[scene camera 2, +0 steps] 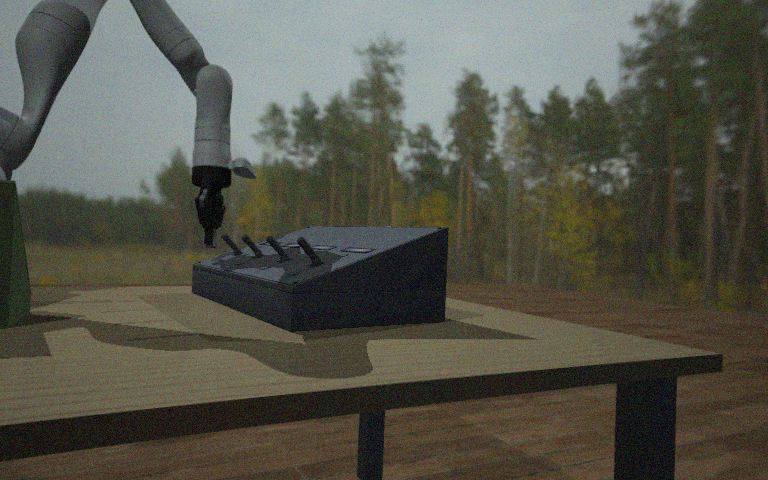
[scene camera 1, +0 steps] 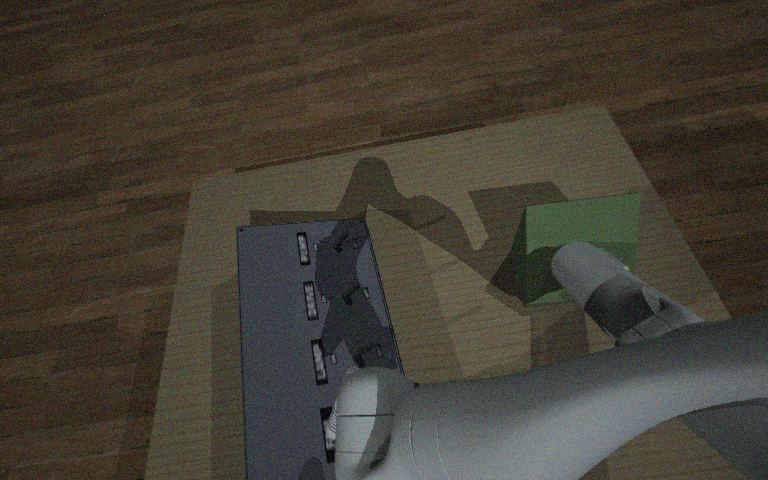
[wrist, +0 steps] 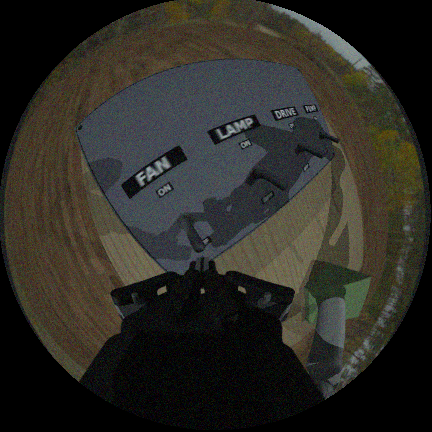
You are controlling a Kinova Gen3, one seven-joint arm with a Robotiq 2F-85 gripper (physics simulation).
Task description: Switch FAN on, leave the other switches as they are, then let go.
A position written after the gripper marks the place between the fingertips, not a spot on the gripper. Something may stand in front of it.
In view: the gripper [scene camera 2: 209, 247] and a sloped switch panel [scene camera 1: 299, 333].
The gripper also shows in the wrist view [wrist: 202, 263]. The sloped switch panel shows as well in scene camera 2 [scene camera 2: 365, 276] and in the wrist view [wrist: 188, 142].
